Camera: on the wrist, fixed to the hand. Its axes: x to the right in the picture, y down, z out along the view.
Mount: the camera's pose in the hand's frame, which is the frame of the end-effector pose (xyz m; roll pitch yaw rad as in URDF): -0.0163 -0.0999 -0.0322 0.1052 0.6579 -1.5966
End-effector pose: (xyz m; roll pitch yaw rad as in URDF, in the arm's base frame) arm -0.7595 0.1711 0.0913 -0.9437 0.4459 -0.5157
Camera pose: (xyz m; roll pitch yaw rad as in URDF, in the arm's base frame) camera -0.7908 0.0915 0.1543 -0.3363 -0.2661 -1.9795
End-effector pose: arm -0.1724 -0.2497 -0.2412 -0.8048 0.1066 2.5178
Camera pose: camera -0.1095 -0.1810 -0.1901 0.0162 -0.1481 0.9422
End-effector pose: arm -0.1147 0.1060 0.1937 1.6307 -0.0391 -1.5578
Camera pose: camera -0.0767 0.1190 0.0953 -3.0567 0.8529 -0.0007
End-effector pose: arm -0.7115 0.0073 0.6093 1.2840 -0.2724 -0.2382
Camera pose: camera -0.6987 0.0069 0.5039 2.6403 1.1263 0.7655
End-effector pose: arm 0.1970 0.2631 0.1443 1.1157 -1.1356 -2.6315
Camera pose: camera 0.1135 0.2335 0.0857 1.7861 0.4460 -2.4062
